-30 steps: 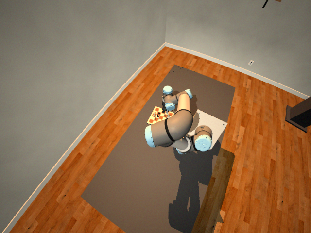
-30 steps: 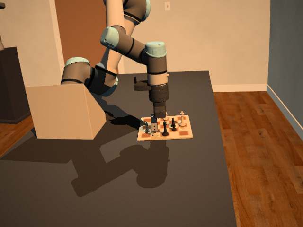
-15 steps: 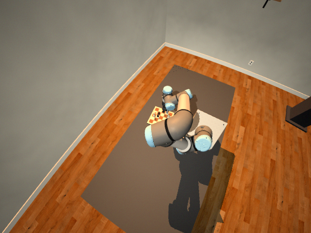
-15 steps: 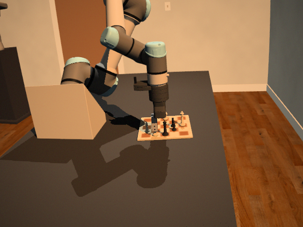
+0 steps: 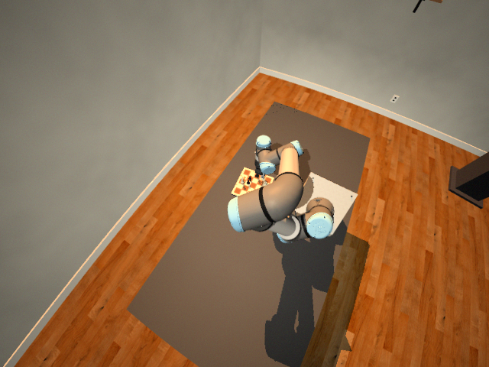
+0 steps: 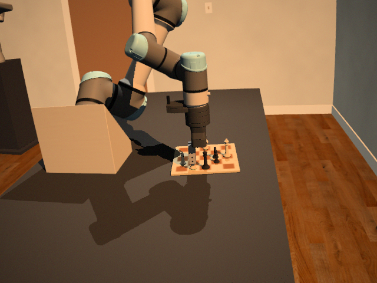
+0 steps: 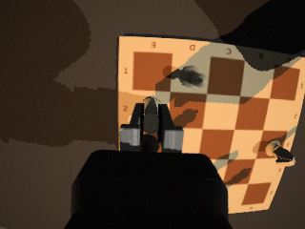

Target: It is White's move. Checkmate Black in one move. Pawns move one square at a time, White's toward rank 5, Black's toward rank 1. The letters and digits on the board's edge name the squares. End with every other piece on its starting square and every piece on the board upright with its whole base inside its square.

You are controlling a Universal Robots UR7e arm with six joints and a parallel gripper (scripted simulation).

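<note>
My gripper is now 4 cm short of the black king, 1 cm to the right of it and 1 cm above it. The rest, counted from my hand: board: 2 cm ahead, 8 cm to the left, 4 cm below; then white pawn: 4 cm behind, 3 cm to the left, 2 cm below; then white queen: 9 cm ahead, 10 cm to the left, 1 cm below.
</note>
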